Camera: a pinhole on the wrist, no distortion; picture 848 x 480 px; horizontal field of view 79.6 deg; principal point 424.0 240.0 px. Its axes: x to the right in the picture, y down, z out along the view. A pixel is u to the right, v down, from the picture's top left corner.
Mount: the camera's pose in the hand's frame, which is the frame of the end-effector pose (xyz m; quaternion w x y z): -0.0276 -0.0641 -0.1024 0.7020 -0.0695 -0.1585 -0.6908
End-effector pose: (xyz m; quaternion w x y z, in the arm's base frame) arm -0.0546 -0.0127 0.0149 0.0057 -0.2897 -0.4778 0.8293
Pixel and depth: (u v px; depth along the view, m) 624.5 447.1 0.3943
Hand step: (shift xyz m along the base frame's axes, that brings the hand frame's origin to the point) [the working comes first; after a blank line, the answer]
In the camera's frame: 0.1553 0.1605 0.3943

-0.2528 -0.1991 0.1525
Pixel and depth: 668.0 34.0 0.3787
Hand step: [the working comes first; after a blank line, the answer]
In the camera's frame: 0.1816 -0.1533 0.3787

0.0152 -0.2303 0.3154
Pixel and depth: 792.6 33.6 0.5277
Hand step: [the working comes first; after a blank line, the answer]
In the camera's frame: 0.3822 -0.2140 0.5277

-0.0526 -0.3295 0.5429
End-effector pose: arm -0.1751 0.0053 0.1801 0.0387 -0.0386 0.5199 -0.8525
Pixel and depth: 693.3 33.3 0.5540
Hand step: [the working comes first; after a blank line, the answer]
In the camera's frame: 0.2932 -0.2250 0.5540

0.3672 -0.3141 0.3683
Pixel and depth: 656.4 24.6 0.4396
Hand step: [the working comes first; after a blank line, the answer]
In the camera's frame: 0.2008 -0.1861 0.4396

0.3013 -0.2270 0.2623
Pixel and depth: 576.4 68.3 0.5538
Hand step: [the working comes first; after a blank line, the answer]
In the camera's frame: 0.1658 -0.1868 0.5538

0.3283 -0.3419 0.2443
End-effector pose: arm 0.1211 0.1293 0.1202 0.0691 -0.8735 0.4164 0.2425
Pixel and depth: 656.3 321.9 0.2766
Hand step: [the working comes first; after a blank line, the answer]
In the camera's frame: 0.1263 0.0445 0.2766

-0.0126 0.1397 -0.1759
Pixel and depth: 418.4 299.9 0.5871
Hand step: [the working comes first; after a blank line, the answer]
In the camera's frame: -0.0065 0.0691 0.5871

-0.2839 0.0863 -0.3713
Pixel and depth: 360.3 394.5 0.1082
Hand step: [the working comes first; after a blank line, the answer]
In the camera's frame: -0.0135 0.0328 0.1082

0.0078 0.0159 0.0038
